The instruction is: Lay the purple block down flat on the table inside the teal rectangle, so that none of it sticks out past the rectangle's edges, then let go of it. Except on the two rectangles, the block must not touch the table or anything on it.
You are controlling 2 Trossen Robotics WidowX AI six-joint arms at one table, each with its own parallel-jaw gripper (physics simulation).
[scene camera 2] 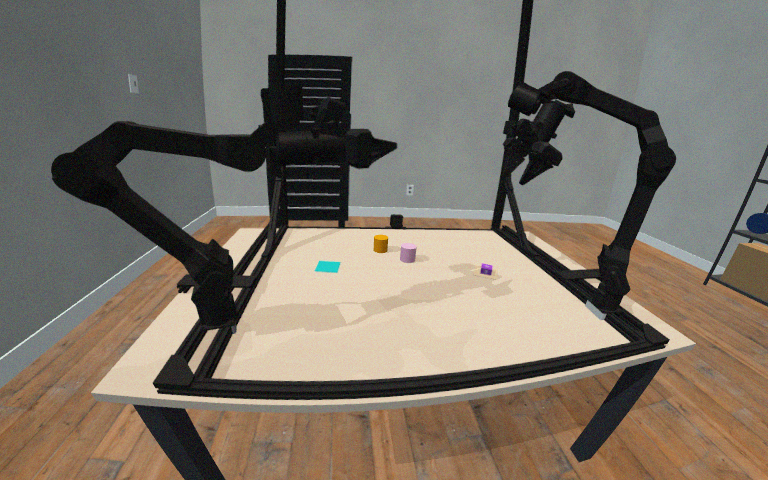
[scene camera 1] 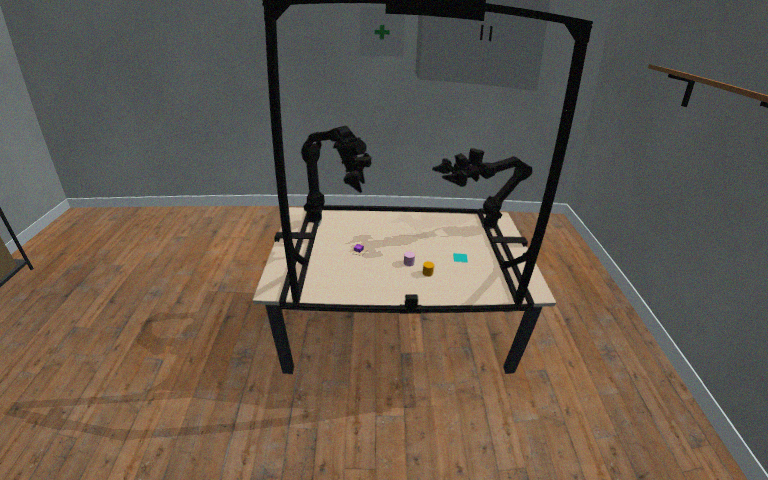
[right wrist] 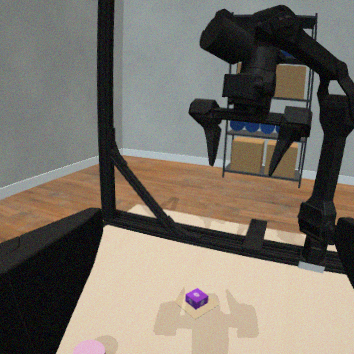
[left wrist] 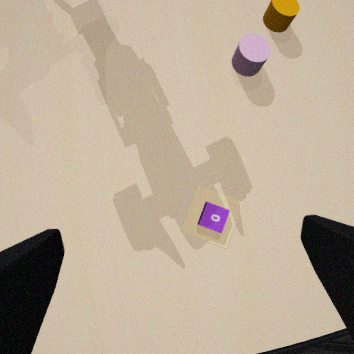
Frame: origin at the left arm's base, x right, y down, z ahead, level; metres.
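Seen in the pictures: left gripper, fingertip midpoint: (scene camera 2: 511, 180) (scene camera 1: 362, 187) (right wrist: 239, 169) (left wrist: 183, 235); right gripper, fingertip midpoint: (scene camera 2: 385, 144) (scene camera 1: 437, 172) (right wrist: 222, 225); left arm's base at its link origin: (scene camera 2: 604, 305) (scene camera 1: 314, 219) (right wrist: 312, 257); right arm's base at its link origin: (scene camera 2: 218, 318) (scene camera 1: 490, 225).
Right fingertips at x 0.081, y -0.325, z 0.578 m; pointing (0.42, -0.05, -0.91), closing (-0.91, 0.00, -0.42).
Offsets run from my right fingertips to a thing's top centre. "spot": to the spot under its first point.
The small purple block @(dx +0.128, dy +0.325, dz -0.322 m) (scene camera 1: 358, 247) (scene camera 2: 486, 269) (left wrist: 215, 218) (right wrist: 196, 298) lies on a pale yellow rectangle @(spot: dx +0.099, dy +0.343, dz -0.326 m) (left wrist: 190, 220) (right wrist: 196, 314), turned a little in the left wrist view. The flat teal rectangle @(spot: dx +0.139, dy +0.343, dz +0.135 m) (scene camera 1: 460, 258) (scene camera 2: 327, 266) bears nothing; it does not show in the wrist views. My left gripper (scene camera 1: 355, 182) (scene camera 2: 514, 176) (left wrist: 183, 235) (right wrist: 239, 169) is open and empty, points down and hangs well above the block. My right gripper (scene camera 1: 438, 172) (scene camera 2: 396, 146) (right wrist: 222, 225) is open and empty, held high and roughly level, pointing towards the left arm's side.
A pink cylinder @(dx +0.198, dy +0.298, dz -0.095 m) (scene camera 1: 408, 259) (scene camera 2: 407, 253) (left wrist: 251, 55) (right wrist: 90, 347) and an orange cylinder @(dx +0.260, dy +0.299, dz -0.014 m) (scene camera 1: 428, 268) (scene camera 2: 380, 243) (left wrist: 281, 15) stand between the block and the teal rectangle. A black frame (scene camera 1: 396, 308) (scene camera 2: 396, 388) runs round the table, with posts at its far corners in scene camera 2.
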